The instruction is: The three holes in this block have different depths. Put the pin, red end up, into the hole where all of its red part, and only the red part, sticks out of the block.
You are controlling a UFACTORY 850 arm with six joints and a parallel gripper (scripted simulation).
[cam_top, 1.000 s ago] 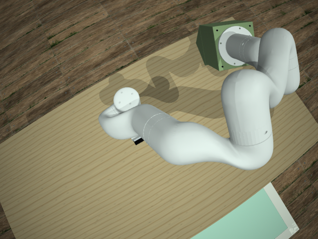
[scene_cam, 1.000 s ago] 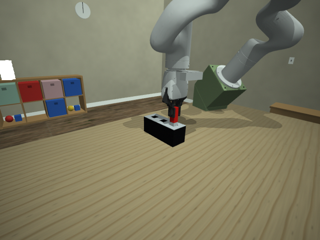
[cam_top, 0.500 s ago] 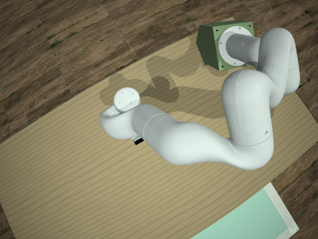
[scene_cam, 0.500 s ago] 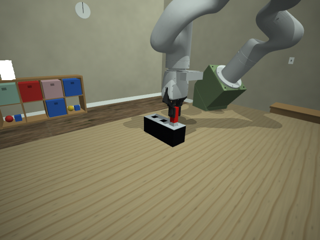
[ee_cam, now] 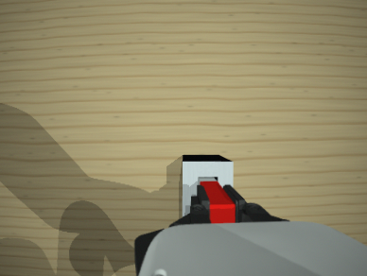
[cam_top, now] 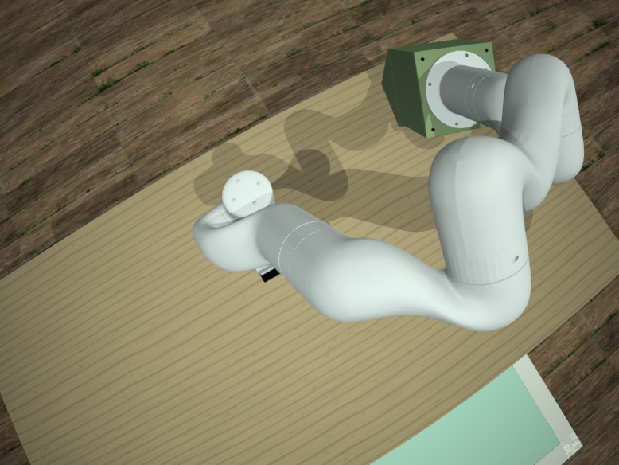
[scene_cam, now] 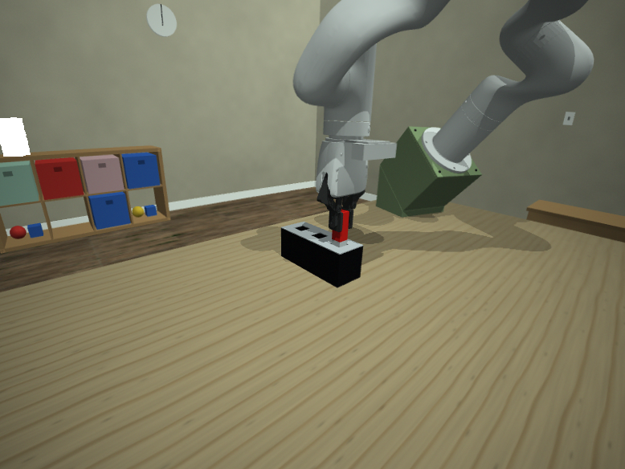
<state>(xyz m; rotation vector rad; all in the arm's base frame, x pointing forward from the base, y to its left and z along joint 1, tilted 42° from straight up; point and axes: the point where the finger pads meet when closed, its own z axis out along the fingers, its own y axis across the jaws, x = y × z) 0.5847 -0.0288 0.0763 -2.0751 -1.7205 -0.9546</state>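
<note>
Now: the pin 1 cm below my hand. Also, from my hand: block 9 cm below, 6 cm to the right.
</note>
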